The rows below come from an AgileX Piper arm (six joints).
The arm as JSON. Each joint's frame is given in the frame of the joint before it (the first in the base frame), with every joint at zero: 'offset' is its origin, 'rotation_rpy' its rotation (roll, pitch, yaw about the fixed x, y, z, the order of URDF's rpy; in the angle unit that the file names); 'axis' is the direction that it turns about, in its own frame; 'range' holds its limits. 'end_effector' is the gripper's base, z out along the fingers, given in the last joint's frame.
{
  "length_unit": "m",
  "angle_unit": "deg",
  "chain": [
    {
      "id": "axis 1",
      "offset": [
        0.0,
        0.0,
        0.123
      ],
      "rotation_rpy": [
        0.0,
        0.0,
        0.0
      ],
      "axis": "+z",
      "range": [
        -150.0,
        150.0
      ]
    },
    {
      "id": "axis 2",
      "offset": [
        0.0,
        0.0,
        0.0
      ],
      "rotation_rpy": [
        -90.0,
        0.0,
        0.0
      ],
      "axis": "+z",
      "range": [
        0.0,
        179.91
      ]
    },
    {
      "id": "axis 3",
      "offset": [
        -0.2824,
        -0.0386,
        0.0
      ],
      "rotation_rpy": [
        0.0,
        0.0,
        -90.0
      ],
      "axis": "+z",
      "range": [
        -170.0,
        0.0
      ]
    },
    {
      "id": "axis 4",
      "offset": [
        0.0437,
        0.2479,
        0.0
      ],
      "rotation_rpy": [
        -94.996,
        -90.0,
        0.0
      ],
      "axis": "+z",
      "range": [
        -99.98,
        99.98
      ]
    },
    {
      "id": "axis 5",
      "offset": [
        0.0,
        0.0,
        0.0
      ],
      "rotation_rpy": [
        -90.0,
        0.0,
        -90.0
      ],
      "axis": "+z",
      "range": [
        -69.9,
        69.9
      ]
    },
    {
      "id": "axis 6",
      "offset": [
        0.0,
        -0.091,
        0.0
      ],
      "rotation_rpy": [
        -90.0,
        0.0,
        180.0
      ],
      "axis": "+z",
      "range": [
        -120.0,
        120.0
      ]
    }
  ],
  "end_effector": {
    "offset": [
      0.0,
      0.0,
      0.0
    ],
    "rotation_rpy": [
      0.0,
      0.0,
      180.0
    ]
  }
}
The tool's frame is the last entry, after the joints.
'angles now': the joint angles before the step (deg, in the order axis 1, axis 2, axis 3, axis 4, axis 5, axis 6). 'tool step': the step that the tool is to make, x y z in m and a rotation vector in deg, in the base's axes. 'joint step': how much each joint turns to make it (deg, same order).
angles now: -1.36 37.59 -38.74 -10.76 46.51 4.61
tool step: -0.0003 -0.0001 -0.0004 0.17 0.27 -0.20
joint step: -0.04 0.00 0.01 0.03 0.29 0.17
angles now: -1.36 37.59 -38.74 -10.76 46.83 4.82
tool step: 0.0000 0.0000 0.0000 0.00 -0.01 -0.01
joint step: 0.01 0.00 0.00 -0.03 -0.01 0.04
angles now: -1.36 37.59 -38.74 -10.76 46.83 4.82
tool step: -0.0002 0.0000 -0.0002 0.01 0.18 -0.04
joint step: 0.05 0.00 0.00 -0.05 0.20 0.07
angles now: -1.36 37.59 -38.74 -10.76 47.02 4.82
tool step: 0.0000 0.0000 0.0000 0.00 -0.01 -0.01
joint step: 0.01 0.00 0.00 -0.03 -0.01 0.04
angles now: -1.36 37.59 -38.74 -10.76 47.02 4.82
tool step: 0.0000 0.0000 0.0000 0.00 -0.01 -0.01
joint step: 0.01 0.00 0.00 -0.03 -0.01 0.04
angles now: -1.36 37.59 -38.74 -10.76 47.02 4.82
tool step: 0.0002 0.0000 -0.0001 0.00 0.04 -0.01
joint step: 0.02 0.06 0.00 -0.04 -0.01 0.05
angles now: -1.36 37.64 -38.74 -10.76 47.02 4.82
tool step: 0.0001 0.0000 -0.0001 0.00 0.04 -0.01
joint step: 0.02 0.03 0.01 -0.03 0.01 0.04
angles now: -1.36 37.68 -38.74 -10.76 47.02 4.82
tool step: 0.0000 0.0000 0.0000 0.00 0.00 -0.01
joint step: 0.01 0.00 0.00 -0.03 0.00 0.03
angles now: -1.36 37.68 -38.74 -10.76 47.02 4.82
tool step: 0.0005 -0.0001 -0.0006 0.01 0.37 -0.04
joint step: -0.05 0.20 0.00 0.04 0.16 -0.06
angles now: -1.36 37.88 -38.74 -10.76 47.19 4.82
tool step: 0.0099 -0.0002 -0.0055 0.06 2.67 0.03
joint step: 0.00 2.93 -0.09 -0.01 -0.17 0.01
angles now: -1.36 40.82 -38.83 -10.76 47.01 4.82
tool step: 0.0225 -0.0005 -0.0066 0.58 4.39 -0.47
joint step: 0.01 6.51 -1.56 -0.07 -0.45 0.79
